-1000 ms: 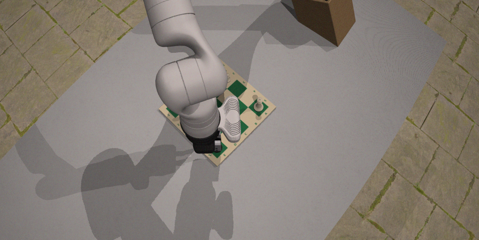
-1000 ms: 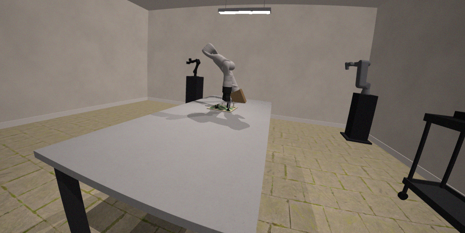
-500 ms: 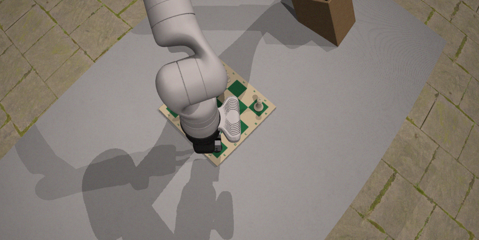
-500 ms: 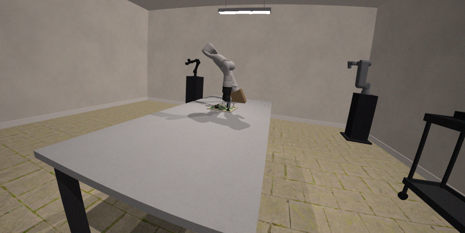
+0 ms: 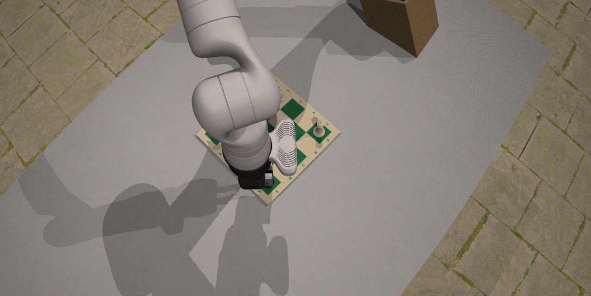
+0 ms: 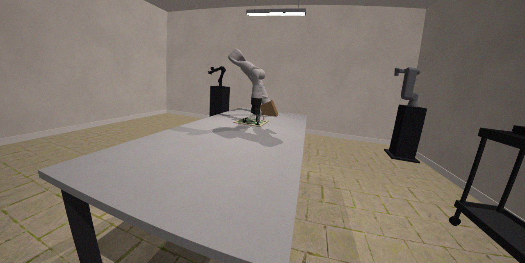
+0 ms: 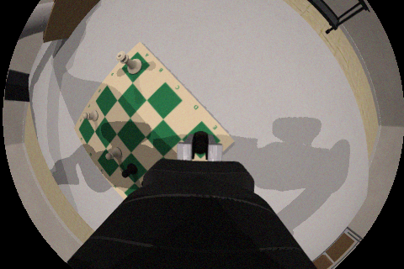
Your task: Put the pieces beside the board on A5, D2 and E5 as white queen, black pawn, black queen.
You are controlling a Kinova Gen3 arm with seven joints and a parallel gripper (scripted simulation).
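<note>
Right now the black queen is 10 mm below my hand. Round my hand: chessboard: 70 mm behind, 80 mm to the right, 40 mm below; white queen: 150 mm behind, 10 mm to the right, 10 mm below.
</note>
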